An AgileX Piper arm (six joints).
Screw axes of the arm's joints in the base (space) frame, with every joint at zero. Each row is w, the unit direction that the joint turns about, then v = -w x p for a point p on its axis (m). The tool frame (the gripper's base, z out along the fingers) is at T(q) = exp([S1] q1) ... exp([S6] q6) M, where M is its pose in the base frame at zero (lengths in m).
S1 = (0, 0, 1, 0, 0, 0)
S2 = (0, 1, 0, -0.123, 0, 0)
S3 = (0, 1, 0, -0.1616, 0, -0.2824)
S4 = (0.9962, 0, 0.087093, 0, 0.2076, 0)
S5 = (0, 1, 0, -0.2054, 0, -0.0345)
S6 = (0.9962, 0, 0.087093, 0, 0.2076, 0)
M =
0.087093 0 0.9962 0.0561
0 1 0 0
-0.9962 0 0.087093 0.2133
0 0 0 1
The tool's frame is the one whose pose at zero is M.
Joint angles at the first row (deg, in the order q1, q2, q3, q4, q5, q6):
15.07 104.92 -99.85 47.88 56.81 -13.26
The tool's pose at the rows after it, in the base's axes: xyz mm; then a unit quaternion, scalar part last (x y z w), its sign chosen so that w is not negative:
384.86, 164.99, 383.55, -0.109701, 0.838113, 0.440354, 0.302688
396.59, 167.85, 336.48, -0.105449, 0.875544, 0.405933, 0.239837
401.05, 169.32, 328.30, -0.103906, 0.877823, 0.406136, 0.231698
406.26, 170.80, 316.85, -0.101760, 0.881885, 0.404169, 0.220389
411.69, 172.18, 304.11, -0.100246, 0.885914, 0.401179, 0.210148
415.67, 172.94, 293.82, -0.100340, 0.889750, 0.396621, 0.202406
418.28, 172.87, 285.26, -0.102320, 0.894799, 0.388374, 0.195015
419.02, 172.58, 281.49, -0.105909, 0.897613, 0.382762, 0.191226
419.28, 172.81, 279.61, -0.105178, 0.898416, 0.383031, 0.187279
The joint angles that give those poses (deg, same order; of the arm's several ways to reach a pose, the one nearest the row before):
14.80 105.01 -103.40 55.43 54.81 -17.45
15.07 108.83 -100.90 50.84 56.73 -16.06
15.07 110.10 -101.12 51.07 56.83 -16.31
15.07 111.67 -101.21 51.07 56.94 -16.53
15.07 113.34 -101.21 51.07 56.83 -17.02
15.07 114.63 -101.21 50.77 56.74 -17.41
15.07 115.59 -101.21 49.81 56.85 -17.50
15.07 115.98 -101.21 49.10 57.08 -17.65
15.07 116.21 -101.21 49.10 57.30 -17.53

